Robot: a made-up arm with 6 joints. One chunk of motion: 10 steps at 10 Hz.
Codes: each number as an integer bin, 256 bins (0 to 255) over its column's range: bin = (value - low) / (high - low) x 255, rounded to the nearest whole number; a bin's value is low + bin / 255 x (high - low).
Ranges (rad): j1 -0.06..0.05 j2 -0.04..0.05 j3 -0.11..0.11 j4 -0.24..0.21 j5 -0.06..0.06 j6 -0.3..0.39
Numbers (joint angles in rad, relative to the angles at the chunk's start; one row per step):
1: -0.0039 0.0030 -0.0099 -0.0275 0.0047 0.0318
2: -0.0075 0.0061 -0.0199 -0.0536 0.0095 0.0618
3: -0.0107 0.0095 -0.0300 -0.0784 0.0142 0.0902
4: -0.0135 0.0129 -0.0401 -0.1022 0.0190 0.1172
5: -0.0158 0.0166 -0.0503 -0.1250 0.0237 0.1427
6: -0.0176 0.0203 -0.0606 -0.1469 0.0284 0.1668
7: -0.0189 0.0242 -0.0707 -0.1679 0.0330 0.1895
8: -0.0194 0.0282 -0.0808 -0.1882 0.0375 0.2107
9: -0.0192 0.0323 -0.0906 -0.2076 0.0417 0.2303
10: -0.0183 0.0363 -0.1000 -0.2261 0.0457 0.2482
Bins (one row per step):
1: 130 122 116 120 137 123
2: 122 131 104 106 148 134
3: 114 140 93 92 158 144
4: 108 150 81 78 168 154
5: 102 160 69 65 178 164
6: 98 171 57 53 188 173
7: 95 182 46 41 198 181
8: 94 193 34 29 207 189
9: 95 205 22 18 216 196
10: 97 216 12 8 225 203

